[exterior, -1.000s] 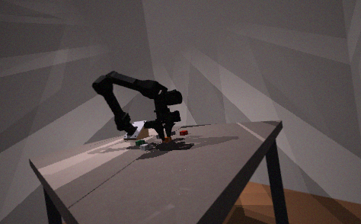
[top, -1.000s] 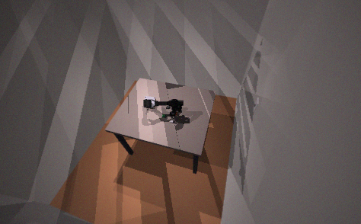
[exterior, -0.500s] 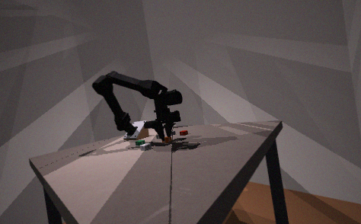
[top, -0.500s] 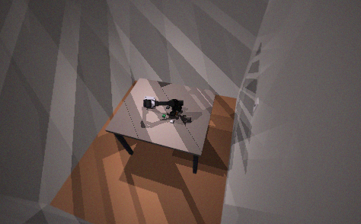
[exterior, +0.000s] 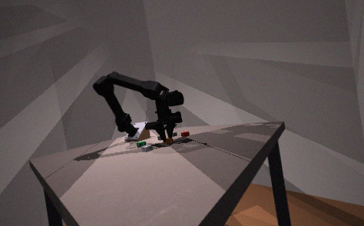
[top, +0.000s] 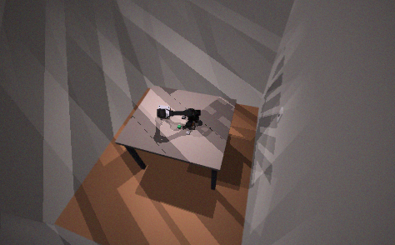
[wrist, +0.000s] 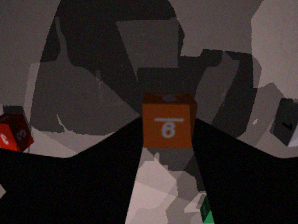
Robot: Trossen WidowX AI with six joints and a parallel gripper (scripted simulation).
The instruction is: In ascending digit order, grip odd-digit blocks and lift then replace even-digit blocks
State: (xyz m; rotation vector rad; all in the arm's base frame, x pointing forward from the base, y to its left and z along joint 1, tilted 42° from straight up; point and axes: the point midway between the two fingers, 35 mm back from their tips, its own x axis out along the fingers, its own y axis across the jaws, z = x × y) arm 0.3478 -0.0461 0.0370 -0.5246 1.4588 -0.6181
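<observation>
Now: gripper tip right at the orange block. Round my gripper tip: green block: 12 cm behind, 6 cm to the right; then white block: 12 cm to the right, 1 cm behind; then black block: 11 cm behind, 7 cm to the left.
</observation>
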